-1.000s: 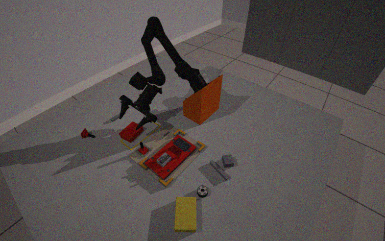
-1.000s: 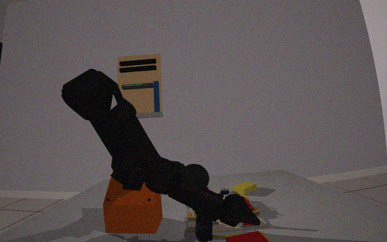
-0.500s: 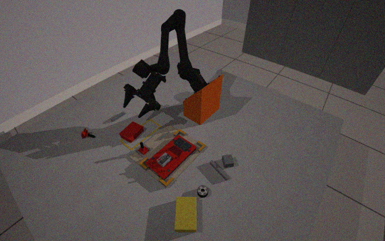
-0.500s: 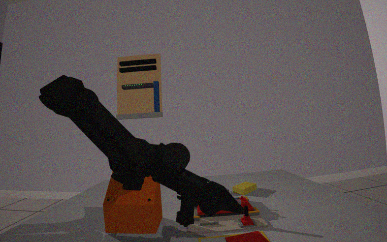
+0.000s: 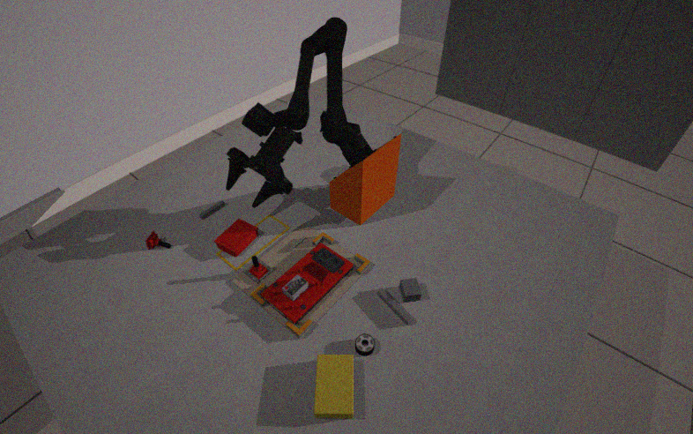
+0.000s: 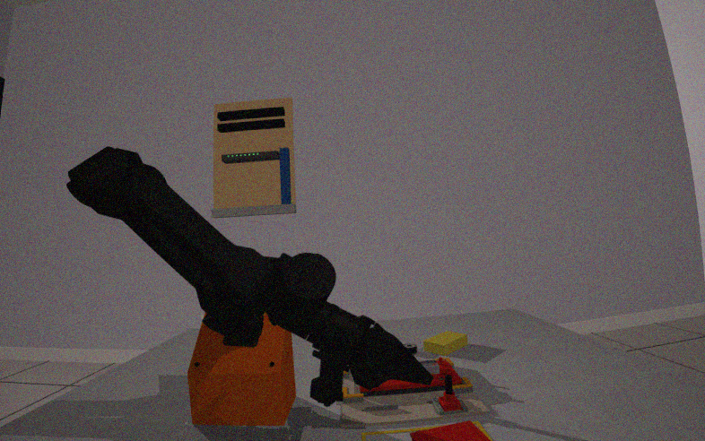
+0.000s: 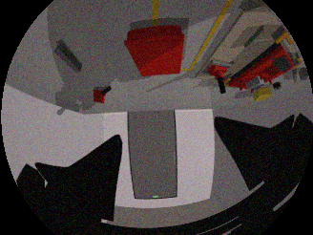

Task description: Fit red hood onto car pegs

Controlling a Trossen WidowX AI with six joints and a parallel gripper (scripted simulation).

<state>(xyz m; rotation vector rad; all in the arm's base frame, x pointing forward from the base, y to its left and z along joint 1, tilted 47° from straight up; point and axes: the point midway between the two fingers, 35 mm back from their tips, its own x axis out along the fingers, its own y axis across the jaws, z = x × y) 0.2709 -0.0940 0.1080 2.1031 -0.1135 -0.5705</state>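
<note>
Right now the red hood is 40 mm ahead of my gripper tip and 110 mm below it. The rest, counted from my gripper tip: grey bar 30 mm ahead, 150 mm to the right, 120 mm below; grey engine block 40 mm ahead, 250 mm to the left, 100 mm below; yellow block 130 mm ahead, 450 mm to the left, 110 mm below.
</note>
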